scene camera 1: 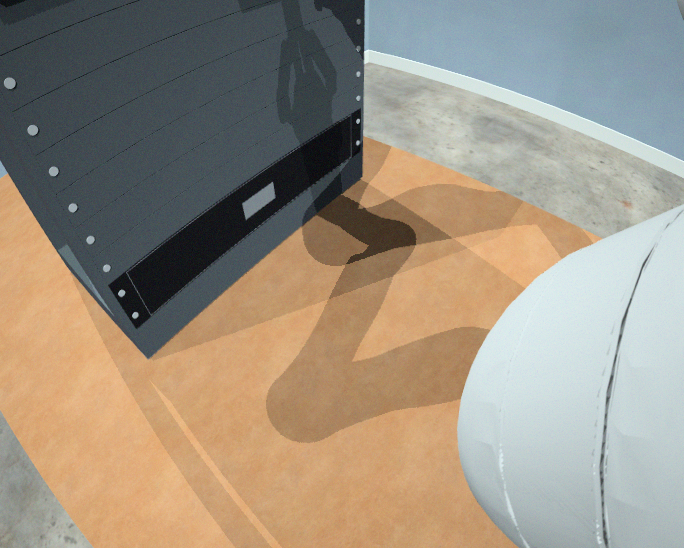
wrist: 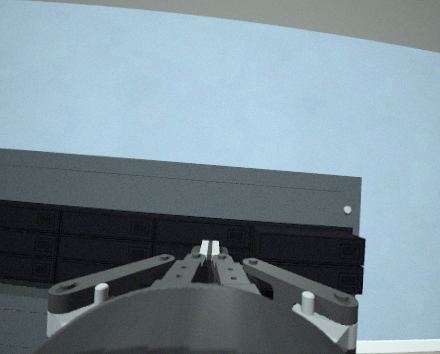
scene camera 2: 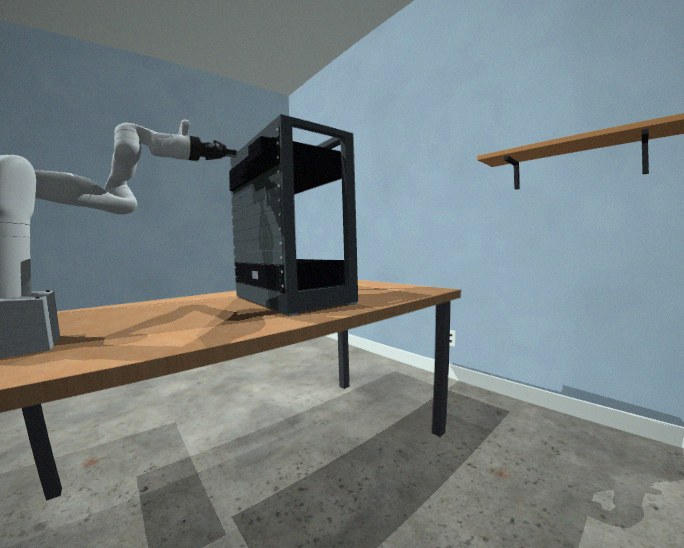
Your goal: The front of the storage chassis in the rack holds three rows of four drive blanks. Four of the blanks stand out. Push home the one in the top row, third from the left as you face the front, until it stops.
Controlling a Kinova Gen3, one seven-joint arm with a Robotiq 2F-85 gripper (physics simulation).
Labels:
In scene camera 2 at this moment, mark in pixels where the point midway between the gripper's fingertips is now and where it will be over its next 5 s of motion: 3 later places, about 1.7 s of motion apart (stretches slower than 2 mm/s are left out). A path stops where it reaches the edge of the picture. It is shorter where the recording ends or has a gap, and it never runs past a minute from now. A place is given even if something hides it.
My gripper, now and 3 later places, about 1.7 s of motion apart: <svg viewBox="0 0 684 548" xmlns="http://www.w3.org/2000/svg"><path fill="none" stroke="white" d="M237 154L224 131L223 134L232 153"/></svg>

